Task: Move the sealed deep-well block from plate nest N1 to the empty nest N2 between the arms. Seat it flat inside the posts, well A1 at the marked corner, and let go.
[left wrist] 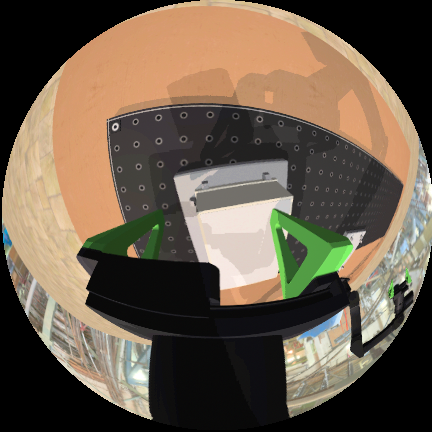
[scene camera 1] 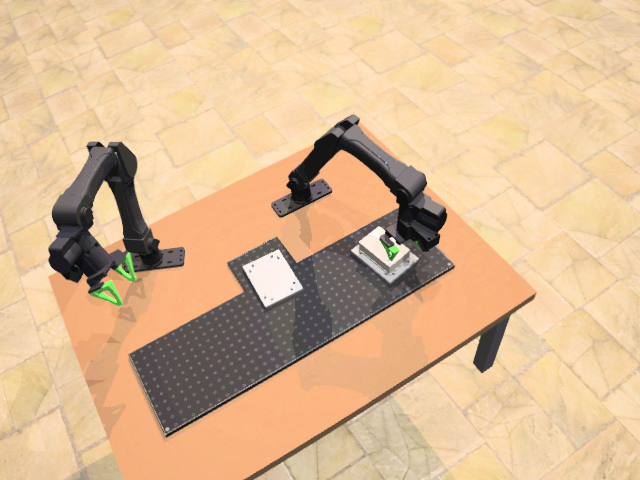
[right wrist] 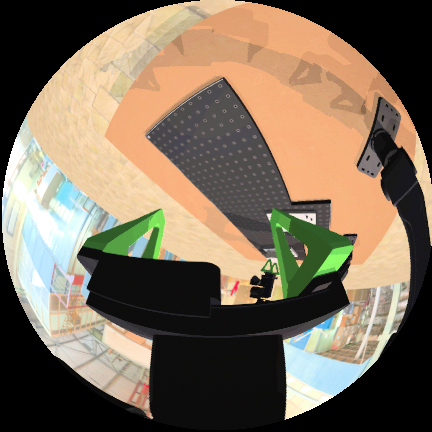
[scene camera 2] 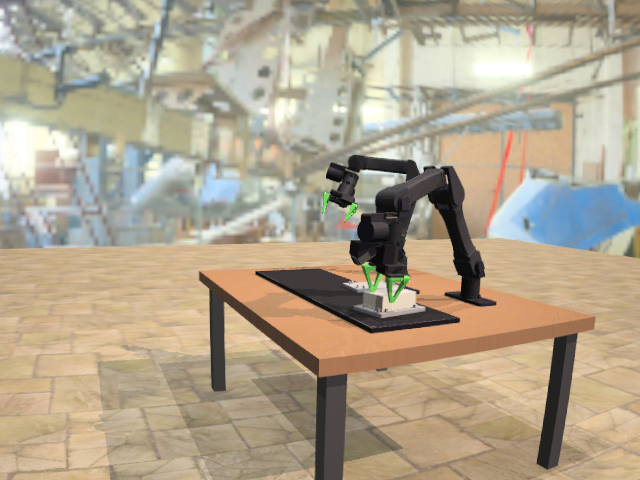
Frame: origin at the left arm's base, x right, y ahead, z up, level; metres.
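Where they show: left gripper, fingertip midpoint: (left wrist: 216, 214) (scene camera 1: 403, 252) (right wrist: 272, 260) (scene camera 2: 381, 297); right gripper, fingertip midpoint: (left wrist: 399, 273) (scene camera 1: 127, 293) (right wrist: 217, 214) (scene camera 2: 333, 217); left arm's base at its link origin: (scene camera 1: 302, 198) (scene camera 2: 469, 300); right arm's base at its link origin: (scene camera 1: 153, 261) (right wrist: 379, 139).
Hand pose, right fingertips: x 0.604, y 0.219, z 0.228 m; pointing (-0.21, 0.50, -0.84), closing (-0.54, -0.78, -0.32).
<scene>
Each offset is from my right fingertips to the centre of the thing. Level surfaces: height alone.
The sealed deep-well block {dy +0.135, dx -0.687, dz -0.182 m} (scene camera 1: 373, 246) (scene camera 2: 405, 299) (left wrist: 240, 240), pale with a white top, sits on the grey plate of nest N1 {dy +0.135, dx -0.687, dz -0.204 m} (scene camera 1: 391, 277) (scene camera 2: 383, 313) (left wrist: 240, 172). My left gripper (scene camera 1: 406, 251) (scene camera 2: 383, 296) (left wrist: 216, 214) is open at the block, pointing down. In the left wrist view its right finger overlaps the block's right edge; its left finger stands well off the left edge. Contact cannot be told. Nest N2 {dy +0.021, dx -0.372, dz -0.204 m} (scene camera 1: 272, 277) (scene camera 2: 356, 285) (left wrist: 356, 236) (right wrist: 305, 218) is a white plate with small posts and holds no block. My right gripper (scene camera 1: 128, 292) (scene camera 2: 334, 217) (right wrist: 217, 214) is open and empty, raised at the picture's left. Well A1 is unreadable.
Both nests stand on a black perforated board {dz -0.215 m} (scene camera 1: 222, 346) (scene camera 2: 310, 289) (left wrist: 145, 150) (right wrist: 210, 150) on the orange table (scene camera 1: 439, 330) (scene camera 2: 465, 341). The left arm's base (scene camera 1: 301, 197) stands behind the board; the right arm's base (scene camera 1: 168, 258) is at the table's left.
</scene>
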